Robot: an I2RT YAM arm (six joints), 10 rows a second.
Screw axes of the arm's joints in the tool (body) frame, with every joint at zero. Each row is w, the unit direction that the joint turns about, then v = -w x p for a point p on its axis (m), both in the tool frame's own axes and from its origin. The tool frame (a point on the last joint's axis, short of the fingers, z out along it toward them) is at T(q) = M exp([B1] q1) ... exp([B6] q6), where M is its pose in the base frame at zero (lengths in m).
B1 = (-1, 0, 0, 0.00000, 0.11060, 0.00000)
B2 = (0, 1, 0, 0.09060, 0.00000, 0.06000)
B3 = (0, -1, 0, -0.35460, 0.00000, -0.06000)
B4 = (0, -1, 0, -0.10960, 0.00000, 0.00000)
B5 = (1, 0, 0, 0.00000, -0.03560, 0.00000)
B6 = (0, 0, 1, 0.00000, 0.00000, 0.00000)
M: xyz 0.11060 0.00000 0.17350 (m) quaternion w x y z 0.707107 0 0.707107 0
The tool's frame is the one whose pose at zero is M.
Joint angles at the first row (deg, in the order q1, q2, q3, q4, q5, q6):
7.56 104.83 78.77 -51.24 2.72 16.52
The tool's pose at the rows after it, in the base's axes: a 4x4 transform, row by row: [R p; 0 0 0 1], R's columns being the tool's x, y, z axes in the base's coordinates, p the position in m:
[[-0.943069 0.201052 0.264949 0.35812], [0.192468 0.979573 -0.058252 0.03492], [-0.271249 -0.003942 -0.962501 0.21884], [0 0 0 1]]
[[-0.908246 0.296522 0.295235 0.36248], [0.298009 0.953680 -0.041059 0.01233], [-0.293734 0.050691 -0.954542 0.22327], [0 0 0 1]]
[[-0.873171 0.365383 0.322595 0.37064], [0.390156 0.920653 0.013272 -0.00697], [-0.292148 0.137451 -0.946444 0.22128], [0 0 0 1]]
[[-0.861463 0.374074 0.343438 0.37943], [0.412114 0.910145 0.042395 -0.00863], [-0.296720 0.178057 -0.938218 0.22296], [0 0 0 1]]
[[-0.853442 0.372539 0.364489 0.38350], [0.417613 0.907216 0.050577 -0.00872], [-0.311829 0.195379 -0.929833 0.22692], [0 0 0 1]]
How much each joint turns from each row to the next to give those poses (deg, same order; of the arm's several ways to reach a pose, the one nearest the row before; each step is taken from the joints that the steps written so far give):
-1.50 -0.94 1.04 0.29 2.21 0.46
-3.82 -0.35 0.34 1.42 -1.92 2.52
-3.43 1.16 0.78 2.10 -4.15 2.34
-0.39 1.39 1.98 0.65 -1.83 1.03
-0.05 0.28 1.06 0.49 -0.52 0.33

